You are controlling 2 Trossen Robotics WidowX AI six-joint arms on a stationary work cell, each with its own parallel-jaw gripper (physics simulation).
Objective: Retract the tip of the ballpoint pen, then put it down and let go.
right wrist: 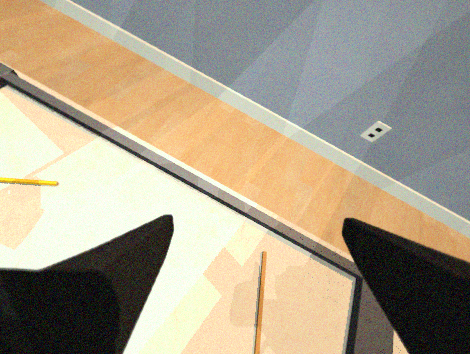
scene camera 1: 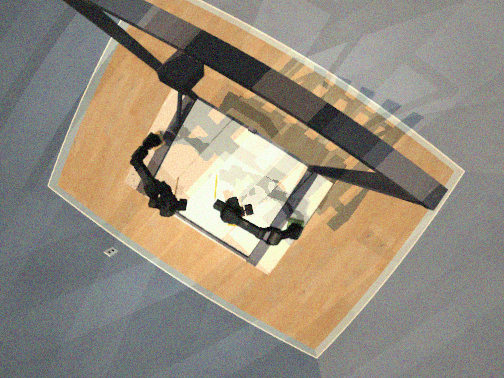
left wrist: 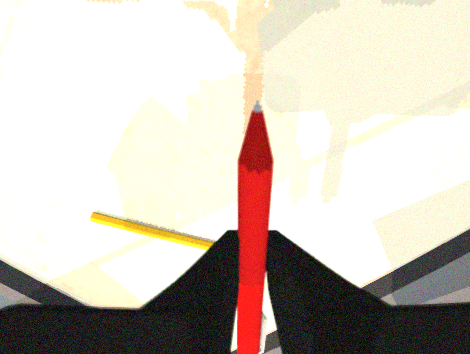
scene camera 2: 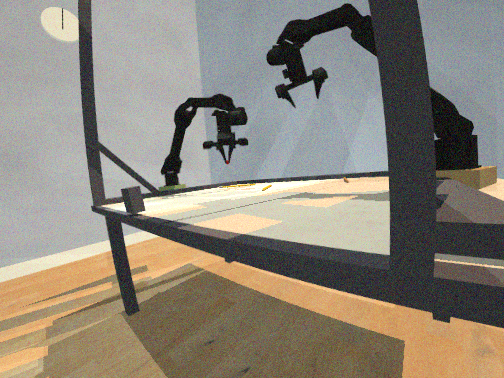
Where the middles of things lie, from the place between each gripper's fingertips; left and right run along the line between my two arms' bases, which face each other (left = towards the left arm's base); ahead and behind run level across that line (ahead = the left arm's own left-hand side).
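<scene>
My left hand is 10 mm to the right of the red ballpoint pen (left wrist: 255,162) and 10 mm short of it.
As for my right gripper, it's 19 cm above the red ballpoint pen, 33 cm to the right of it and 13 cm past it. Going by its middle, the red ballpoint pen is nearer to my left hand than to my right gripper.
</scene>
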